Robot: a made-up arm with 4 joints. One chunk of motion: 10 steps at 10 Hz.
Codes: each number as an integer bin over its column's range. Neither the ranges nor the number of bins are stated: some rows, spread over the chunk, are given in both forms.
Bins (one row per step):
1: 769 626 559 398 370 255
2: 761 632 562 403 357 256
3: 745 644 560 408 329 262
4: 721 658 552 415 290 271
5: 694 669 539 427 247 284
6: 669 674 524 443 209 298
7: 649 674 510 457 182 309
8: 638 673 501 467 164 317
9: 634 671 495 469 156 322
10: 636 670 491 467 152 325
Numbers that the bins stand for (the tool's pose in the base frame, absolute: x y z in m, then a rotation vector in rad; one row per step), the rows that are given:
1: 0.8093 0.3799 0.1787 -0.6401 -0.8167 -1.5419
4: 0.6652 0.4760 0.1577 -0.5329 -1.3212 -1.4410
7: 0.4489 0.5240 0.0315 -0.2680 -2.0023 -1.2014
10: 0.4099 0.5120 -0.0255 -0.2050 -2.1914 -1.1005
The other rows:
2: 0.7853 0.3979 0.1877 -0.6086 -0.8986 -1.5356
3: 0.7372 0.4339 0.1817 -0.5770 -1.0752 -1.4977
5: 0.5841 0.5090 0.1186 -0.4572 -1.5923 -1.3590
6: 0.5090 0.5240 0.0736 -0.3563 -1.8320 -1.2707
8: 0.4159 0.5210 0.0045 -0.2050 -2.1158 -1.1509
9: 0.4039 0.5150 -0.0135 -0.1923 -2.1662 -1.1194

